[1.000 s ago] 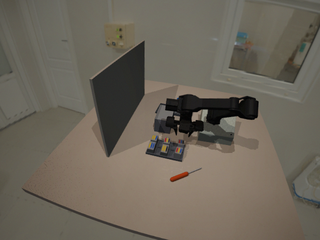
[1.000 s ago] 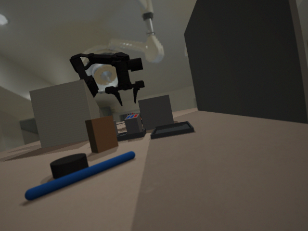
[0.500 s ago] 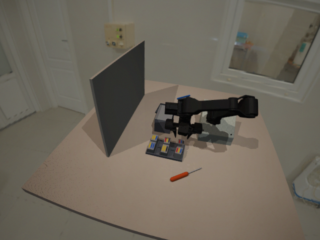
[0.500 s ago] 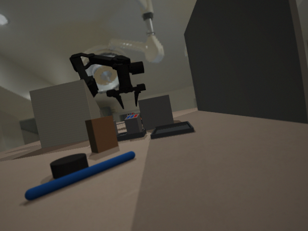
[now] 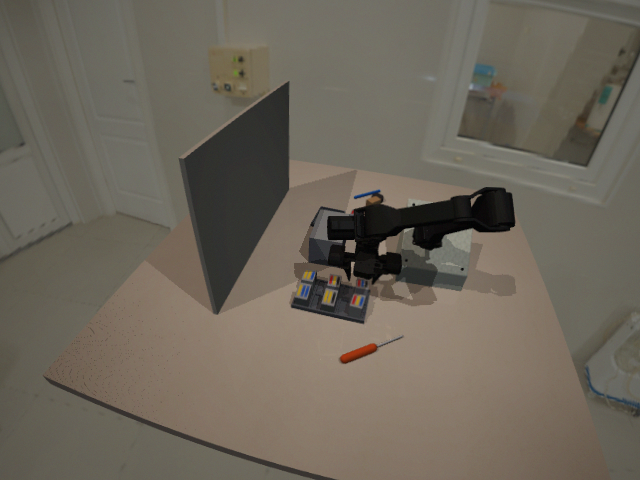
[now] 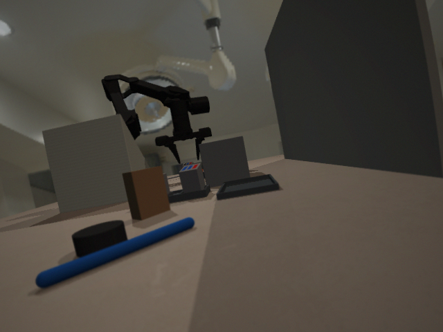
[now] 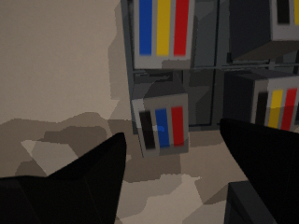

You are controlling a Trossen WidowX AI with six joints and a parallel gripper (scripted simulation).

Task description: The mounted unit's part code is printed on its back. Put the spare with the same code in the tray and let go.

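Right now my gripper tip is 2 cm above the grey spare block and 1 cm past it. The rest, counted from my gripper tip: mounted unit: 17 cm to the right, 13 cm ahead, 1 cm below; brown box: 44 cm to the right, 3 cm below, 2 cm ahead; dark shallow tray: 35 cm to the right, 17 cm ahead, 6 cm below.
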